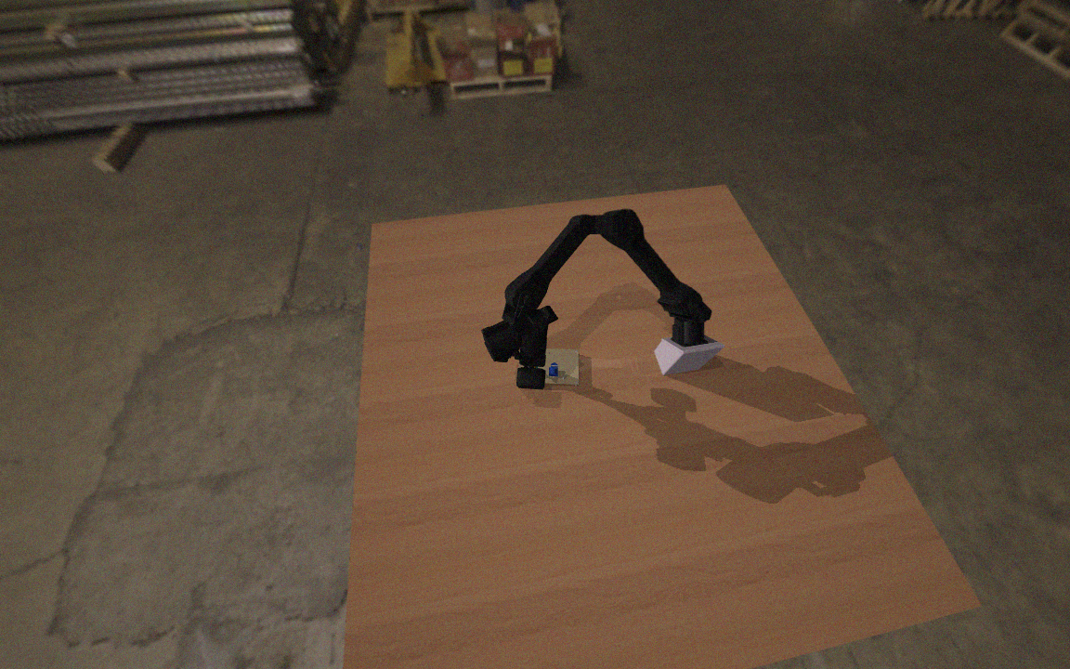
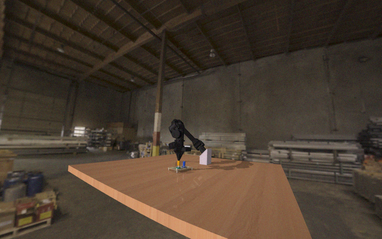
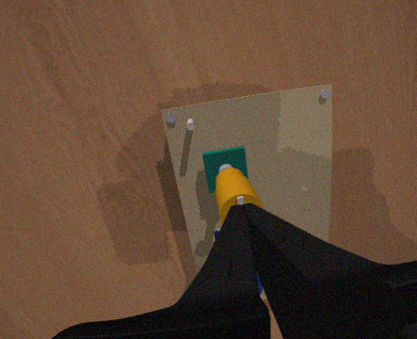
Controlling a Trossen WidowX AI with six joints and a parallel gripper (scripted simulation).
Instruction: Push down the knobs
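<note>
Right now my gripper tip is 1 cm above the orange knob. Also, from my gripper tip: blue knob (5 cm behind, 2 cm below, 1 cm to the left).
</note>
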